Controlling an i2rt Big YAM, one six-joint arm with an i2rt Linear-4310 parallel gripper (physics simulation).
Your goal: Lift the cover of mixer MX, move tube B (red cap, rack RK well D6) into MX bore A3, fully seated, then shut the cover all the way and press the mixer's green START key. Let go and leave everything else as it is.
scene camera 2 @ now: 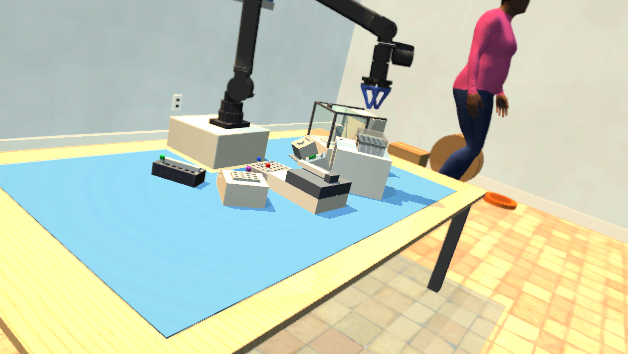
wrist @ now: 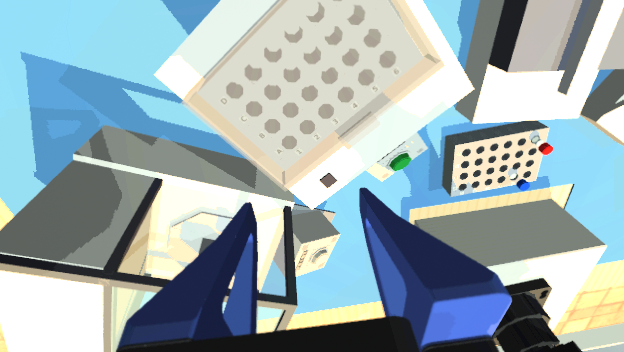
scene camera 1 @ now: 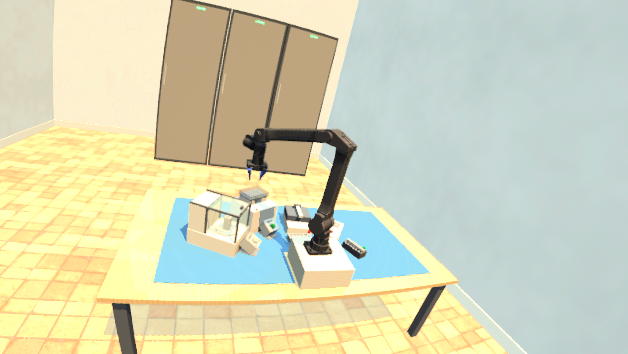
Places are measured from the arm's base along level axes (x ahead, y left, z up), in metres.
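Where they show: gripper, fingertip midpoint: (scene camera 2: 372, 109) (wrist: 306, 204) (scene camera 1: 254, 180); arm's base, link origin: (scene camera 2: 229, 125) (scene camera 1: 317, 249).
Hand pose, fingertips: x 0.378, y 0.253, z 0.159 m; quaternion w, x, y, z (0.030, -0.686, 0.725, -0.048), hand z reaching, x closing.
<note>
Things, the pixels of their top centre, and the offset from my fingertips. "spot": a spot on its surface instead. Level surfaces: height alone.
- mixer, top centre: (wrist: 372, 150) (scene camera 2: 354, 129) (scene camera 1: 262, 195) dx -0.022, dy -0.050, dz -0.075 m
- green START key, top centre: (wrist: 402, 165) (scene camera 2: 313, 154) (scene camera 1: 273, 224) dx -0.117, dy -0.109, dz -0.190 m
- Rack RK, surface spot: (wrist: 450, 167) spot: dx -0.170, dy -0.194, dz -0.242 m
- red-capped tube B, top centre: (wrist: 548, 148) (scene camera 2: 269, 164) dx -0.146, dy -0.306, dz -0.210 m
- blue-capped tube, top centre: (wrist: 525, 186) (scene camera 2: 259, 157) dx -0.203, dy -0.287, dz -0.211 m
- glass-sided box, top centre: (scene camera 2: 342, 105) (scene camera 1: 230, 202) dx -0.184, dy +0.133, dz -0.043 m
- dark-topped device, top centre: (wrist: 601, 44) (scene camera 2: 312, 164) (scene camera 1: 299, 210) dx -0.007, dy -0.289, dz -0.163 m
- white well block, top centre: (scene camera 2: 243, 171) (scene camera 1: 332, 225) dx -0.106, dy -0.469, dz -0.195 m
- black strip rack, top centre: (scene camera 2: 180, 161) (scene camera 1: 355, 244) dx -0.270, dy -0.543, dz -0.217 m
- blue mat, surface height: dz -0.265 m
- purple cap, top centre: (scene camera 2: 248, 167) dx -0.090, dy -0.471, dz -0.178 m
My gripper (scene camera 1: 255, 178) (scene camera 2: 372, 107) (wrist: 306, 204) is partly open and empty, pointing down high above the mixer and the glass-sided box. The mixer (scene camera 2: 362, 172) (wrist: 442, 87) is a tall white block. Its clear cover (scene camera 2: 371, 133) (wrist: 422, 75) appears down over the grey bore plate. Through it, bore A3 (wrist: 326, 111) looks empty. The green START key (scene camera 1: 273, 226) (scene camera 2: 312, 157) (wrist: 400, 161) is on a small panel beside the mixer. Rack RK (wrist: 450, 167) holds red-capped tube B (scene camera 2: 268, 165) (wrist: 546, 148) at a corner and a blue-capped tube (scene camera 2: 259, 159) (wrist: 523, 185).
A glass-sided box (scene camera 1: 212, 241) with black edges adjoins the mixer. A dark-topped device (scene camera 2: 317, 182), a white well block (scene camera 2: 243, 192) and a black strip rack (scene camera 2: 175, 174) stand on the blue mat (scene camera 2: 165, 250). A purple cap (scene camera 2: 248, 169) shows near rack RK. A person (scene camera 2: 492, 55) stands beyond.
</note>
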